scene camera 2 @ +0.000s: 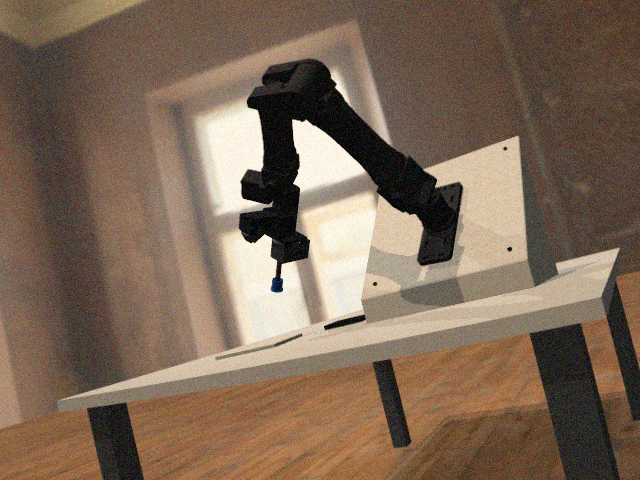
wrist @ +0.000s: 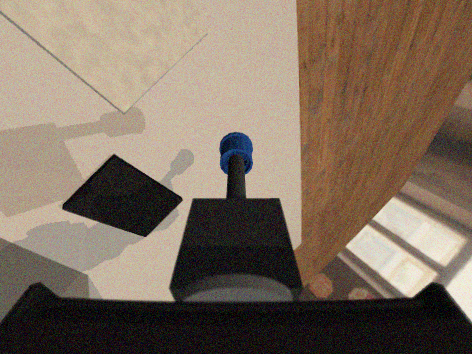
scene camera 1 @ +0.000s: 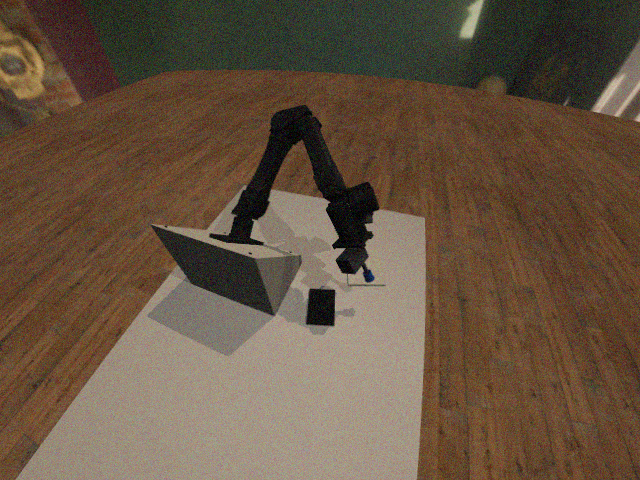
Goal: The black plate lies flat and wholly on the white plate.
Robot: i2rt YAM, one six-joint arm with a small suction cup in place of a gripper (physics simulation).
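Pixels of known places: hand, tool point: (scene camera 2: 276, 289) (wrist: 236, 147) (scene camera 1: 369, 279); arm's base, link origin: (scene camera 2: 441, 223) (scene camera 1: 238, 241).
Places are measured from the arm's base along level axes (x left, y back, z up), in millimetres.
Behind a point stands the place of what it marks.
Observation:
The black plate (scene camera 1: 320, 307) {z -146, x -36, y -298 mm} (scene camera 2: 344, 322) {z -149, x 26, y -272 mm} (wrist: 122, 195) {z -146, x -8, y -296 mm} lies flat on the white table top, near the sloped base block and apart from the white plate. The white plate (scene camera 1: 356, 280) {z -149, x 108, y -372 mm} (scene camera 2: 245, 352) {z -153, x 267, y -346 mm} (wrist: 125, 55) {z -149, x 130, y -378 mm} is pale cream with thin dark edges and lies flat on the table; in the wrist view it is at the upper left, with part outside the view. My gripper, a blue suction cup (scene camera 1: 368, 276) (scene camera 2: 277, 285) (wrist: 236, 150) on a thin dark rod, hangs in the air well above the table. It is open, with nothing on it.
A sloped block (scene camera 1: 222, 268) {z 43, x -126, y -52 mm} (scene camera 2: 485, 206) {z 9, x -14, y 91 mm} (wrist: 40, 275) {z -126, x -39, y -172 mm} carries the arm's base and stands close to the black plate. The white table (scene camera 1: 289, 403) {z -155, x -316, y -332 mm} (scene camera 2: 465, 325) {z -156, x 459, y 199 mm} (wrist: 270, 65) {z -156, x 69, y -561 mm} has an edge right of the cup in the wrist view. Shadows of the arm fall around the black plate.

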